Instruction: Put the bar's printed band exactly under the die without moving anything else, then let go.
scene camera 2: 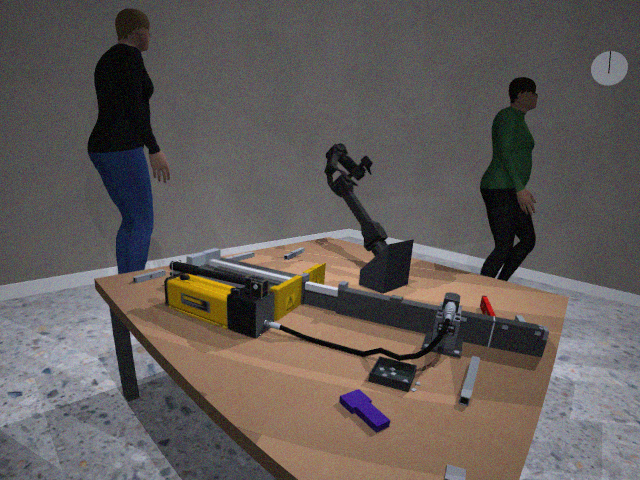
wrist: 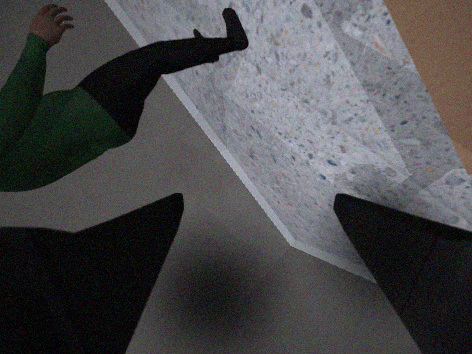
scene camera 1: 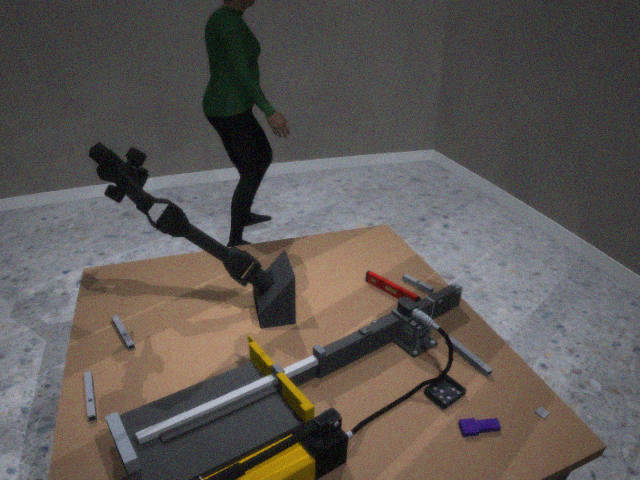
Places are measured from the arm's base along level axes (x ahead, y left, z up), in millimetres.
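Where they show: gripper, fingertip midpoint: (scene camera 2: 364,180) (wrist: 258,200); arm's base at its link origin: (scene camera 2: 385,257) (scene camera 1: 266,282).
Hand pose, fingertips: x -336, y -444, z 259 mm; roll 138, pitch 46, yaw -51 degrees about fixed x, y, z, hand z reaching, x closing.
Observation:
Things, the pixels of their centre, and the offset from my fingertips. "pt": a spot on its surface instead.
- long pale bar at a spot on its surface: (scene camera 1: 206,406) (scene camera 2: 250,269) pt dx +799, dy +250, dz -289 mm
- yellow upright plate at a spot on its surface: (scene camera 1: 295,396) pt dx +818, dy +462, dz -267 mm
- dark rail at a spot on its surface: (scene camera 1: 356,345) pt dx +630, dy +661, dz -300 mm
- yellow machine at the middle of its body: (scene camera 1: 273,467) (scene camera 2: 214,294) dx +990, dy +386, dz -293 mm
- black tray at a spot on its surface: (scene camera 2: 391,373) (scene camera 1: 441,392) pt dx +803, dy +854, dz -355 mm
- purple block at the middle of its body: (scene camera 2: 365,410) (scene camera 1: 480,426) dx +941, dy +903, dz -351 mm
- red level at the middle of its body: (scene camera 2: 488,314) (scene camera 1: 392,288) dx +327, dy +872, dz -339 mm
A long pale bar (scene camera 1: 206,406) (scene camera 2: 253,271) lies lengthwise through the slot of a yellow upright plate (scene camera 1: 295,396) (scene camera 2: 288,298) and reaches the dark rail (scene camera 1: 356,345) (scene camera 2: 369,308). I cannot make out its printed band. A dark upright head (scene camera 1: 410,324) (scene camera 2: 449,322) with a cable stands at the rail; whether it holds the die I cannot tell. My gripper (scene camera 1: 125,174) (scene camera 2: 361,176) (wrist: 258,200) is open and empty, high above the far side of the table, well away from the bar. The wrist view shows wall, floor, a person and a table corner between and beyond the fingers.
A yellow machine (scene camera 1: 281,463) (scene camera 2: 197,301) is cabled to the head. A black tray (scene camera 1: 444,392) (scene camera 2: 391,373), purple block (scene camera 1: 479,426) (scene camera 2: 364,409), red level (scene camera 1: 391,285) (scene camera 2: 487,305) and several loose grey bars (scene camera 1: 470,355) (scene camera 2: 469,379) lie around. Two people stand beyond the table.

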